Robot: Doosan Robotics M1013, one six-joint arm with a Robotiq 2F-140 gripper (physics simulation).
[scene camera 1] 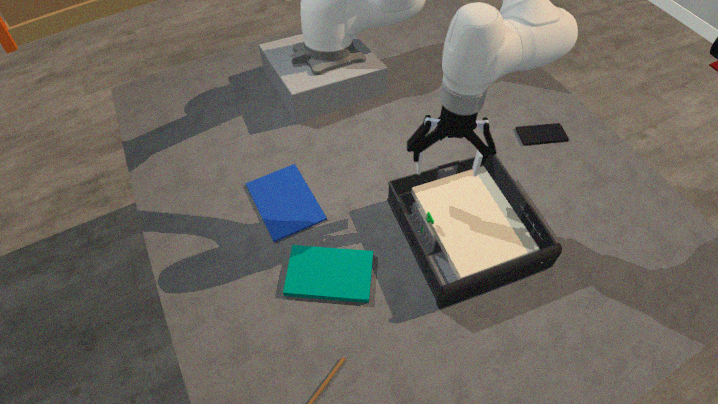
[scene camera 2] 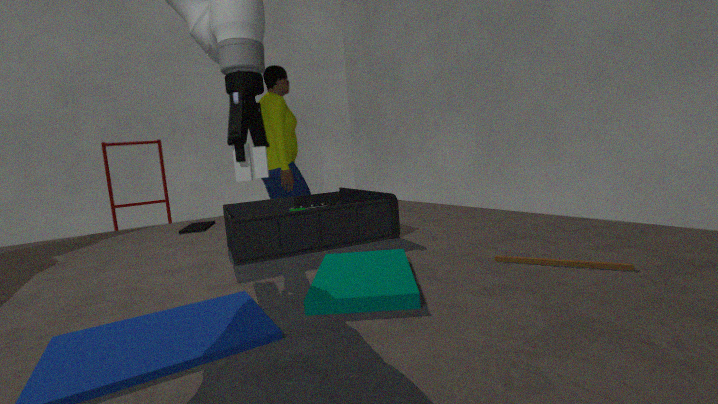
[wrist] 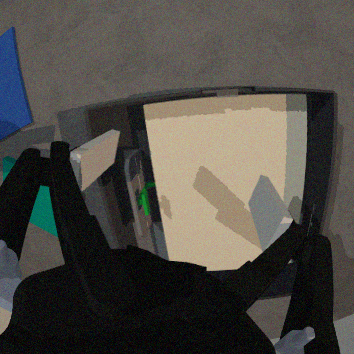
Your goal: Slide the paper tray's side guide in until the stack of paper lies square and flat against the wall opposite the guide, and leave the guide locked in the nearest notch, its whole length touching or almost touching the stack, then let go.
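Pixels of known places: gripper, fingertip midpoint: (scene camera 1: 446, 170) (scene camera 2: 254, 179) (wrist: 185, 167); arm's base at its link origin: (scene camera 1: 328, 54).
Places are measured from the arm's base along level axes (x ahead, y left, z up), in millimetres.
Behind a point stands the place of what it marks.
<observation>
The black paper tray (scene camera 1: 497, 281) @[x 877, y -16, z -54 mm] (scene camera 2: 311, 233) @[x 671, y -121, z -64 mm] (wrist: 322, 150) @[x 658, y 182, z -42 mm] lies on the floor. The cream paper stack (scene camera 1: 482, 200) @[x 674, y 98, z -57 mm] (wrist: 225, 145) @[x 628, y 51, z -57 mm] is inside it. A pale strip shows between the stack's top and the right wall, wider at the far end. The grey side guide (scene camera 1: 421, 231) @[x 666, y -83, z -76 mm] (wrist: 134, 192) @[x 653, y -76, z -28 mm] stands on the stack's left, with a green latch (scene camera 1: 429, 218) @[x 670, y -68, z -26 mm] (scene camera 2: 297, 208) @[x 669, y -67, z -22 mm] (wrist: 145, 201) @[x 666, y -63, z -21 mm]. A narrow dark gap seems to separate guide and stack in the wrist view. My gripper (scene camera 1: 447, 167) @[x 612, y 11, z 45 mm] (scene camera 2: 251, 164) (wrist: 185, 167) @[x 612, y 11, z 45 mm] is open and empty, above the tray's far end.
A blue slab (scene camera 1: 286, 200) @[x 401, y -332, z -93 mm] (scene camera 2: 150, 341) @[x 387, y -346, z -93 mm] and a green slab (scene camera 1: 328, 273) @[x 654, y -335, z -83 mm] (scene camera 2: 364, 278) @[x 631, y -363, z -83 mm] lie left of the tray. An orange stick (scene camera 1: 326, 380) @[x 874, y -452, z -94 mm] (scene camera 2: 564, 263) @[x 885, y -483, z -97 mm] and a black flat object (scene camera 1: 542, 134) @[x 550, y 443, z -93 mm] (scene camera 2: 197, 227) @[x 538, y 407, z -93 mm] lie further off. A person (scene camera 2: 278, 130) stands behind the tray.
</observation>
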